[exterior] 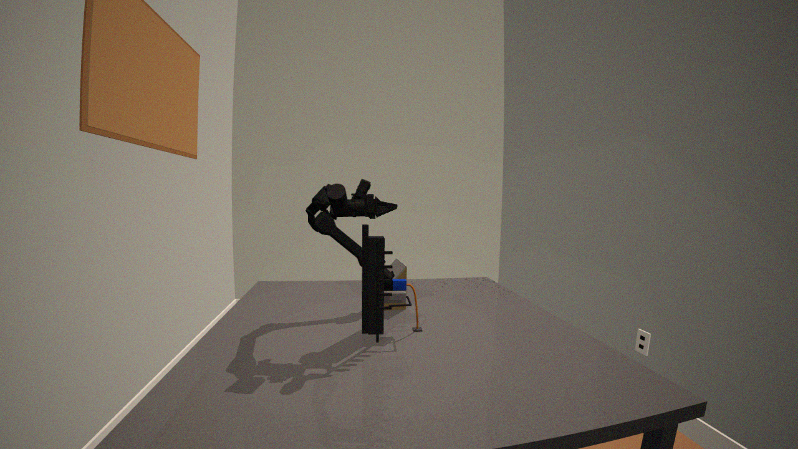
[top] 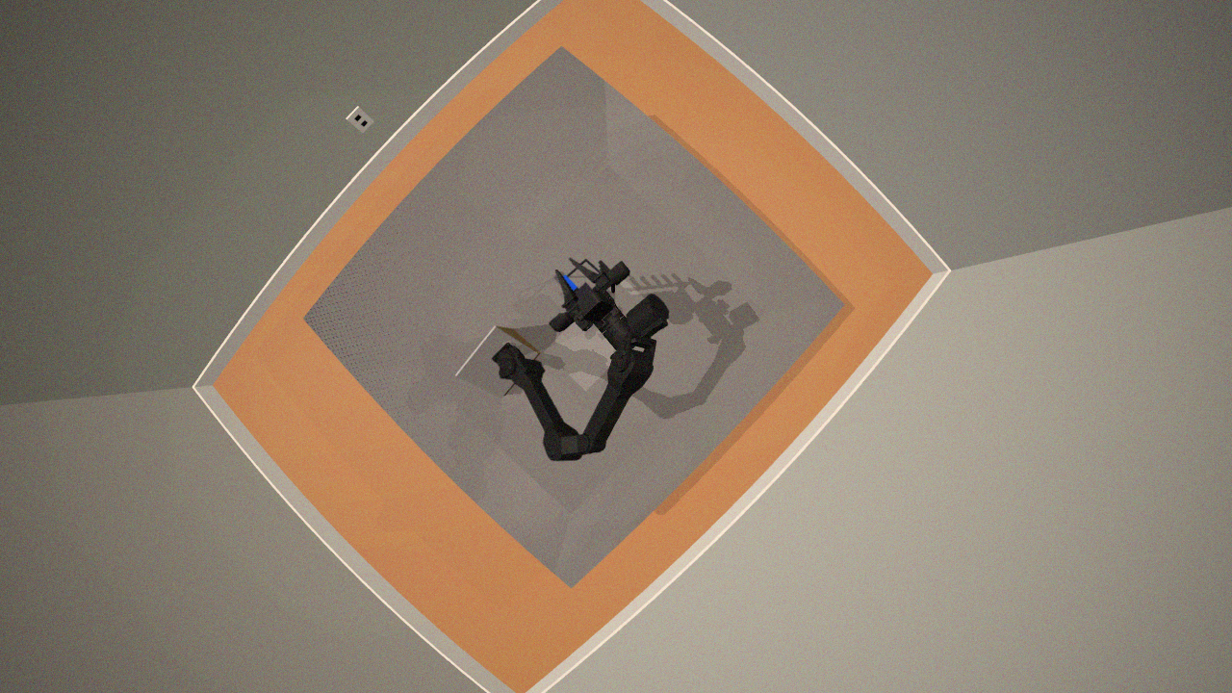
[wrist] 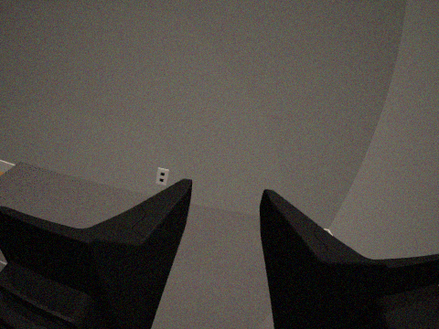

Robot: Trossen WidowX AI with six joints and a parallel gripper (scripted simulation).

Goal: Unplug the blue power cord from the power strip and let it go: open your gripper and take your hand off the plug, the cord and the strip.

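The blue plug lies 260 mm below my gripper tip and 10 mm behind it.
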